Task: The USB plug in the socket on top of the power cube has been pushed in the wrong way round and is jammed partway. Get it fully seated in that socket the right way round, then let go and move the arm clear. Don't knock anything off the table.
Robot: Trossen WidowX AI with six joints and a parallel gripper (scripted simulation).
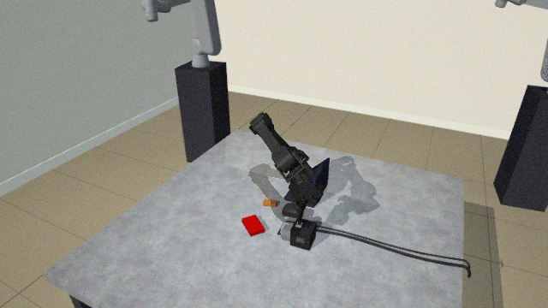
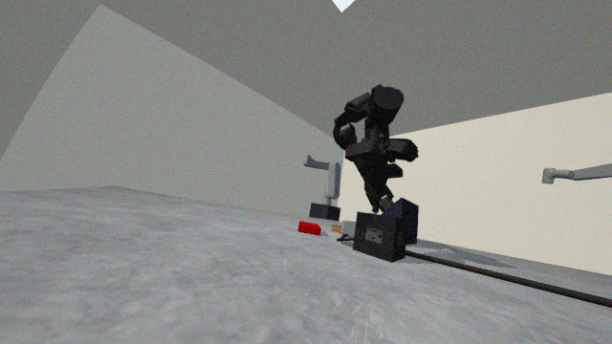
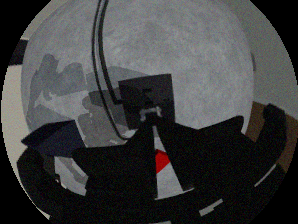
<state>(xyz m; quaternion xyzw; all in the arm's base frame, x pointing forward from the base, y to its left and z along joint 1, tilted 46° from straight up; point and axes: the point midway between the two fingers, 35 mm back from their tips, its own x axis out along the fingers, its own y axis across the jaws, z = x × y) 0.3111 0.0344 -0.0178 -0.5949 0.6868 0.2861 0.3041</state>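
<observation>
Now: gripper tip 2 cm above the USB plug. Round my gripper tip: orange block (18 cm to the right, 18 cm behind, 10 cm below); red flat block (19 cm to the right, 10 cm below, 1 cm behind).
</observation>
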